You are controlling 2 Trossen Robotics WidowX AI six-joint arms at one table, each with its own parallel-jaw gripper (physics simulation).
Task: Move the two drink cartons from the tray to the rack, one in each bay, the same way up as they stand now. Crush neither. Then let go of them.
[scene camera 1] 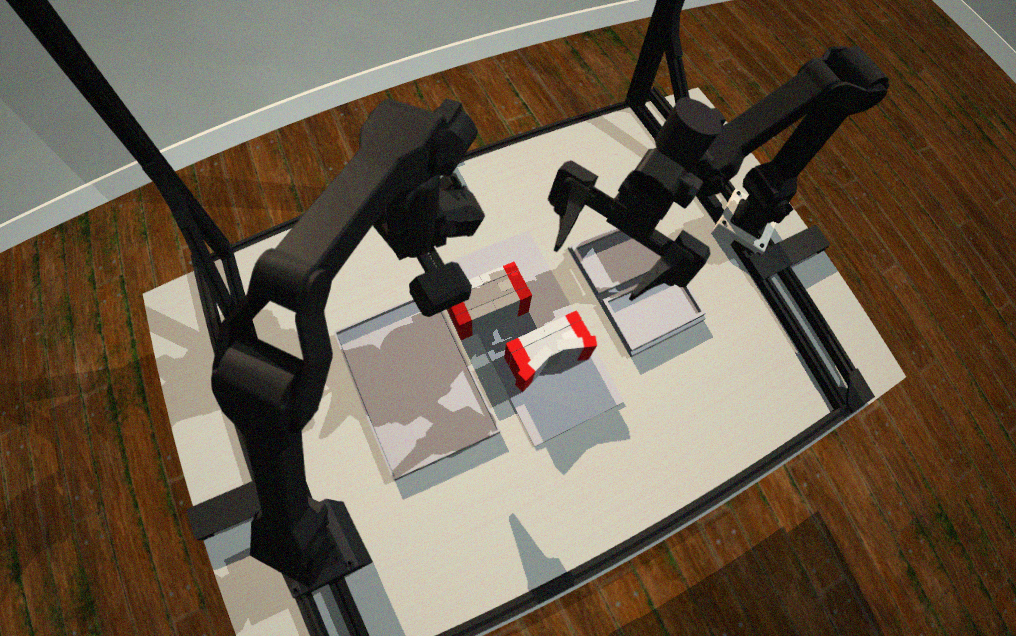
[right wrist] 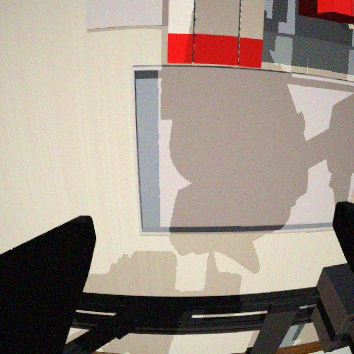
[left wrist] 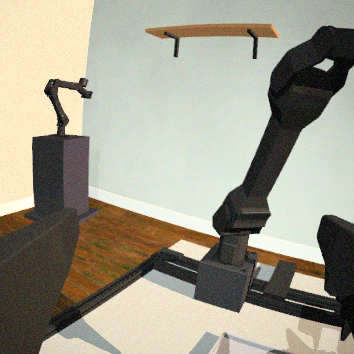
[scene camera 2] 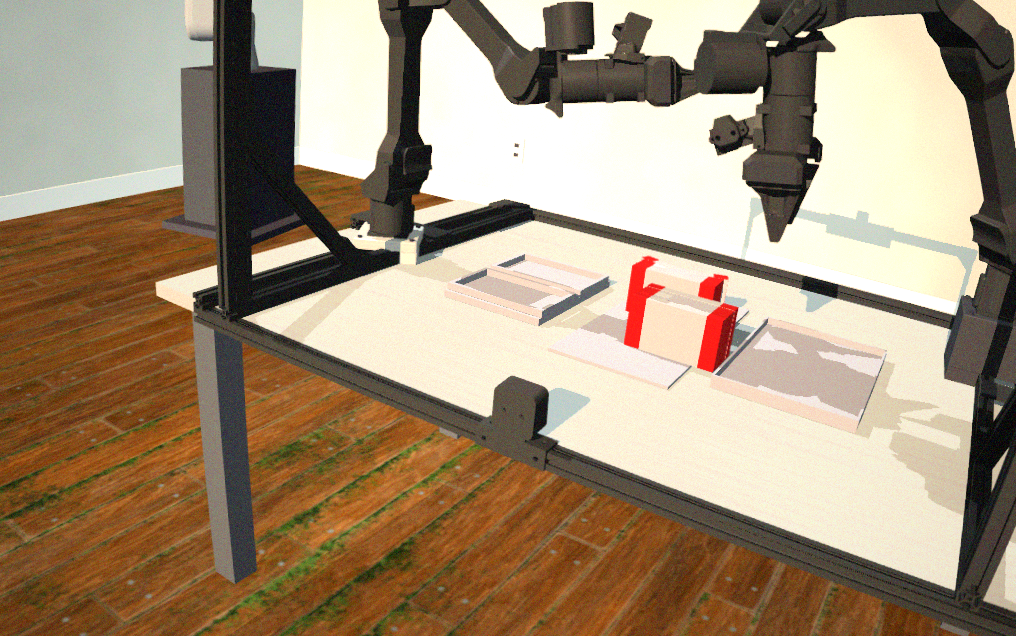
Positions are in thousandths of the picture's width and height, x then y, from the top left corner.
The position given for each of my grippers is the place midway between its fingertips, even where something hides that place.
My left gripper shows in scene camera 1 (584,430), in the left wrist view (575,637) and in scene camera 2 (702,123); in the right wrist view it is out of frame.
